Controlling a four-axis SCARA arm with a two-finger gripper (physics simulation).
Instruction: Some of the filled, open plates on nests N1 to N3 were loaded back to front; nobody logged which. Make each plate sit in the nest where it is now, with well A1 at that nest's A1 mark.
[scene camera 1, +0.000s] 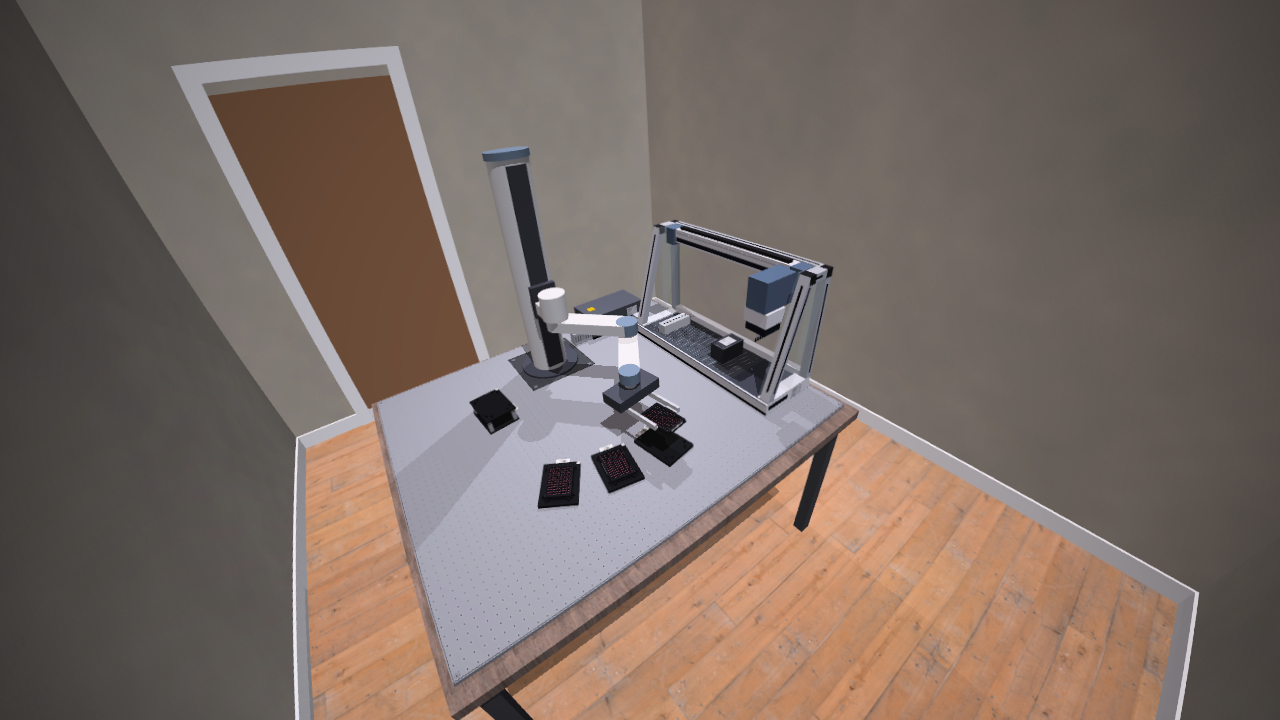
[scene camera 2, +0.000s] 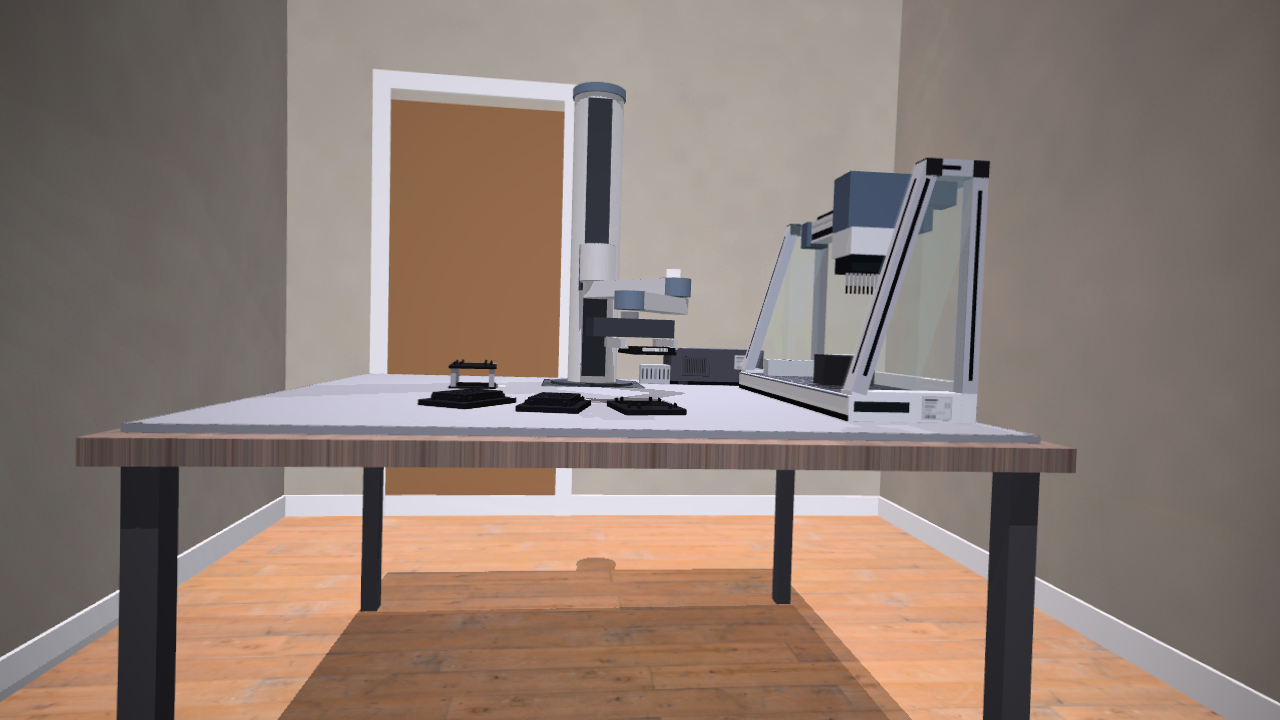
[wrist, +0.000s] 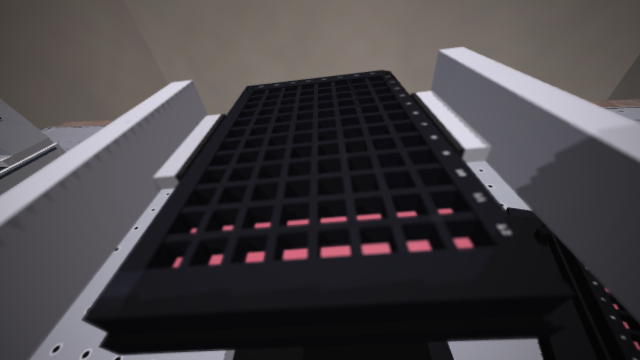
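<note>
My gripper (scene camera 1: 666, 416) (wrist: 314, 90) is shut on a black, open plate (scene camera 1: 660, 419) (scene camera 2: 646, 350) (wrist: 340, 160) with pink-filled wells. It holds it level above the bare right nest (scene camera 1: 676, 449) (scene camera 2: 646, 407). In the wrist view the plate's printed numbers run along its right edge, with 12 at the near right corner; A1 is not readable. The middle plate (scene camera 1: 616, 464) sits in the middle nest (scene camera 1: 626, 486) (scene camera 2: 553, 405). The left plate (scene camera 1: 560, 480) sits in the left nest (scene camera 1: 558, 504) (scene camera 2: 465, 401). Their A1 corners and the nest marks are too small to read.
A raised black stand (scene camera 1: 494, 406) (scene camera 2: 472, 365) is at the table's left. A framed pipetting machine (scene camera 1: 776, 291) (scene camera 2: 872, 201) stands at the right. A dark grey box (scene camera 1: 608, 302) (scene camera 2: 707, 365) is behind the arm. The arm's column (scene camera 1: 519, 259) (scene camera 2: 597, 179) rises at the back.
</note>
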